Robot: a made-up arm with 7 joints.
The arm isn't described. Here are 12 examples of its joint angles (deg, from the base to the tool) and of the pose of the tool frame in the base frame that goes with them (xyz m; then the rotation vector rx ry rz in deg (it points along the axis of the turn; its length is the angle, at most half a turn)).
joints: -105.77 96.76 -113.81 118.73 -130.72 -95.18 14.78
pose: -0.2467 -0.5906 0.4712 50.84 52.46 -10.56
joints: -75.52 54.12 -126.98 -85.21 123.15 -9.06 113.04
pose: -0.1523 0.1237 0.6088 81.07 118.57 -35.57
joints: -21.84 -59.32 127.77 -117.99 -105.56 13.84 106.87
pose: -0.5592 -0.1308 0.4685 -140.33 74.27 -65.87
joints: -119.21 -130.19 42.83 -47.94 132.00 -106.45 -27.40
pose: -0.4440 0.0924 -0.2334 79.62 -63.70 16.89
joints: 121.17 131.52 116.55 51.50 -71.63 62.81 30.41
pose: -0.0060 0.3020 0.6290 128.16 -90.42 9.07
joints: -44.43 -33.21 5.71 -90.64 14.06 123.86 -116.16
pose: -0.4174 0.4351 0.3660 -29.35 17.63 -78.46
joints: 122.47 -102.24 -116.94 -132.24 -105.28 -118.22 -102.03
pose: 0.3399 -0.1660 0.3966 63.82 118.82 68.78
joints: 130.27 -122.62 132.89 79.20 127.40 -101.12 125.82
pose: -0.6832 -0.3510 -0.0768 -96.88 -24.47 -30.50
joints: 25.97 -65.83 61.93 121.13 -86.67 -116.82 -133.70
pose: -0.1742 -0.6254 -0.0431 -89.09 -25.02 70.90
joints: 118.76 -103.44 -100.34 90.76 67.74 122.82 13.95
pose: -0.1834 0.9226 -0.4209 -14.15 61.89 -95.37
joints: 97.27 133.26 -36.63 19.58 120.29 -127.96 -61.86
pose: -0.5264 -0.1478 0.3193 -42.11 34.38 53.33
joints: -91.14 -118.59 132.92 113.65 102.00 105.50 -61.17
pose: -0.3318 0.1678 -0.4016 -67.61 -21.41 -154.88
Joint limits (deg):
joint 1: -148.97..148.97
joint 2: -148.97..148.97
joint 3: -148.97..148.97
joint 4: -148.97..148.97
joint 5: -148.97..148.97
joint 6: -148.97..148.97
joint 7: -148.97..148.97
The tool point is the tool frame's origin. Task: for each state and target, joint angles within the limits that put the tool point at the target. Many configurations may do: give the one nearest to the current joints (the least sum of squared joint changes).
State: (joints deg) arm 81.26 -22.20 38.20 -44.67 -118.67 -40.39 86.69
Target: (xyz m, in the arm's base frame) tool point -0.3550 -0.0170 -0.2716
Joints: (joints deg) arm 79.68 -31.57 40.95 -49.01 -125.72 -33.32 83.46
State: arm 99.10 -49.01 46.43 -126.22 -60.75 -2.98 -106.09
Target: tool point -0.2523 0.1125 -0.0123
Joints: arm 108.46 -25.31 46.86 -118.21 -59.29 16.51 -95.09
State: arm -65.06 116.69 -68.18 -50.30 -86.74 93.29 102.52
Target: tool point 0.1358 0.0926 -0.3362
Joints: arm -36.26 115.56 -32.06 -30.85 -104.98 90.31 99.20
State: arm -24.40 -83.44 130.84 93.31 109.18 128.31 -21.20
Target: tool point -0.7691 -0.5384 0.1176
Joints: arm 9.58 -101.51 148.97 131.87 124.63 148.97 -10.67
